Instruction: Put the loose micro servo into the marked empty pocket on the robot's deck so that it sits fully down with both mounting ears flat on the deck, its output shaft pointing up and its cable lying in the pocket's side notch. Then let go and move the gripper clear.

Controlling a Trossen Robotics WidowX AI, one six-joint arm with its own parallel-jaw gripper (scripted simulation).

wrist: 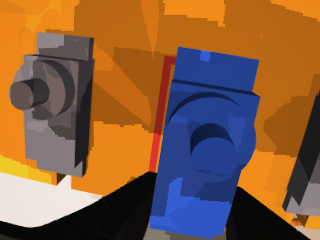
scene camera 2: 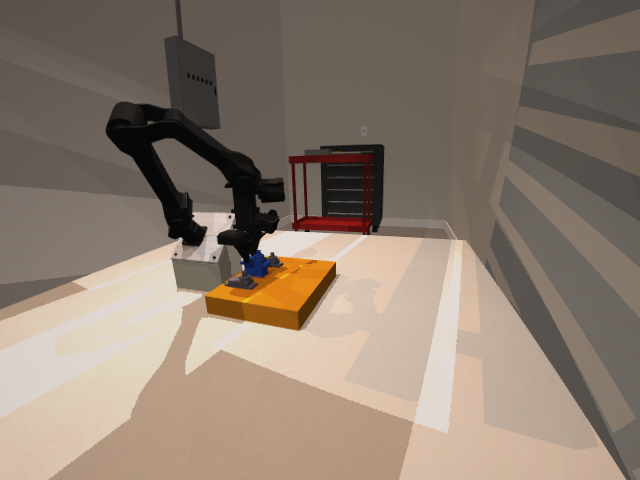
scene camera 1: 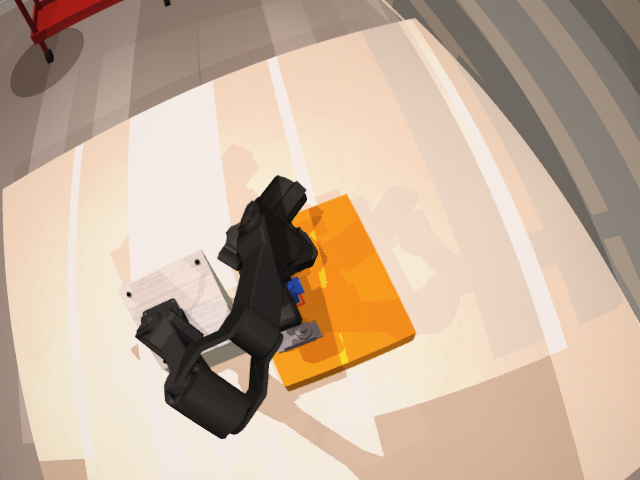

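My gripper is there in the wrist view, and I find it in scene camera 1 too. The pictures show me a blue micro servo as well as the gripper.
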